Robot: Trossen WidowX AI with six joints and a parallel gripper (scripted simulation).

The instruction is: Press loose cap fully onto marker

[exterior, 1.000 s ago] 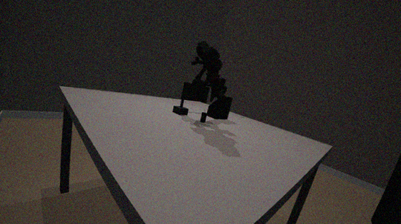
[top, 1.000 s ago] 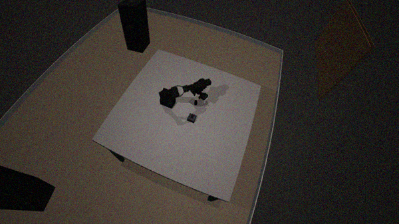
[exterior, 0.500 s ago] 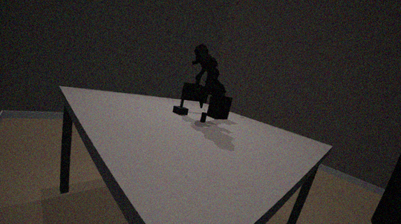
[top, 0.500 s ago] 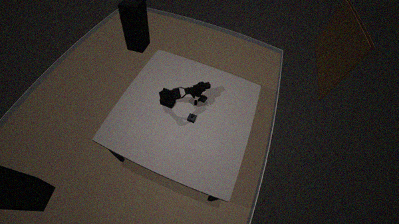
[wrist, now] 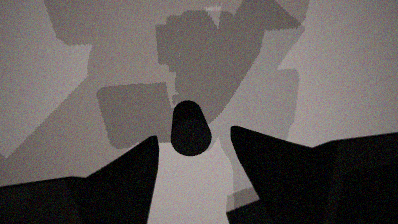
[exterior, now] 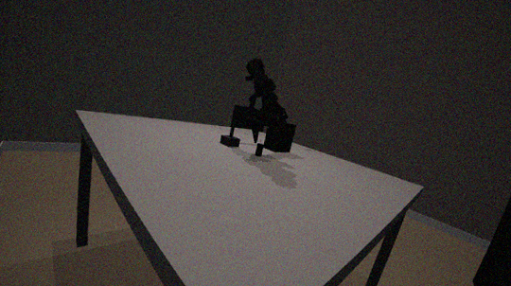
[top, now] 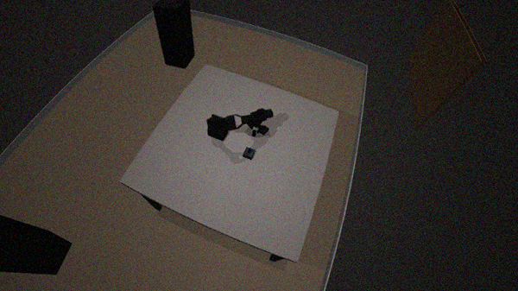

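The marker cap lies 30 mm below my gripper tip. Round my gripper tip: holder block (10 mm ahead, 170 mm to the right, 30 mm below).
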